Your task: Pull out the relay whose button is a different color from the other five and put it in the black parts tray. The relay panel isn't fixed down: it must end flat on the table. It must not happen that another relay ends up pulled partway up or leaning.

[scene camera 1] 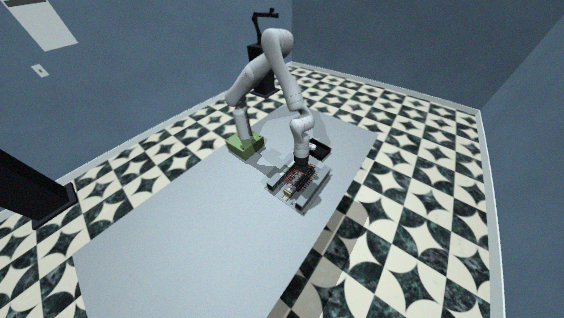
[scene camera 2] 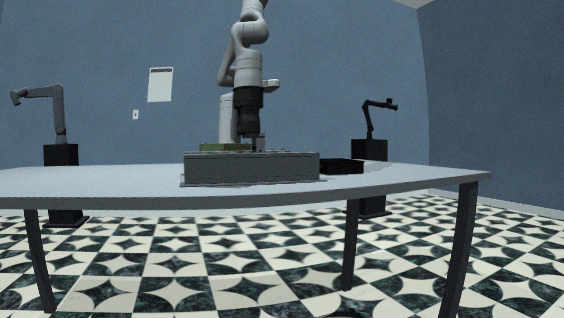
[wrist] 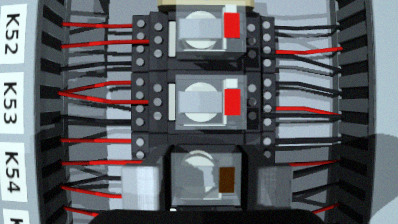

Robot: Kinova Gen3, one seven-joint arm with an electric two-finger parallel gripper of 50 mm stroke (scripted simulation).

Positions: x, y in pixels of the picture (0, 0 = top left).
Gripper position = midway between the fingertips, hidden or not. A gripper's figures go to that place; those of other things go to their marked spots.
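My gripper (wrist: 205, 168), 19 cm from the lens. Grey relay panel (wrist: 48, 52), 20 cm from the lens.
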